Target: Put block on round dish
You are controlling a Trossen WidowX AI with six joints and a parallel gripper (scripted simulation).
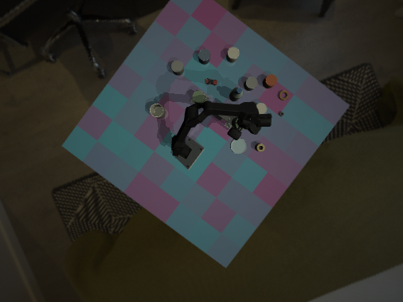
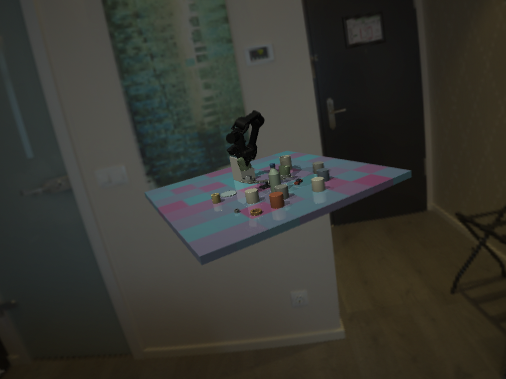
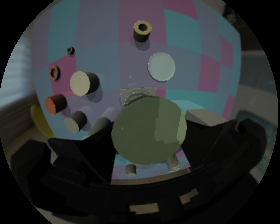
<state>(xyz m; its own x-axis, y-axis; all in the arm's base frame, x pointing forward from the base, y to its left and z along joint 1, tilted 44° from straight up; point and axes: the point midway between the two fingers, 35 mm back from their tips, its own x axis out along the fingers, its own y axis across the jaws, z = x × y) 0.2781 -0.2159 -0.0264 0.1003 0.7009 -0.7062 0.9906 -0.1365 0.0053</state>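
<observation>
My gripper tip is now 20 mm to the left of the cup and 10 mm below it. Round my gripper tip: pale round dish: 170 mm below, 100 mm behind, 90 mm to the right; bottle: 150 mm ahead, 90 mm to the left, 60 mm below; balance: 130 mm to the left, 130 mm below, 10 mm ahead.
</observation>
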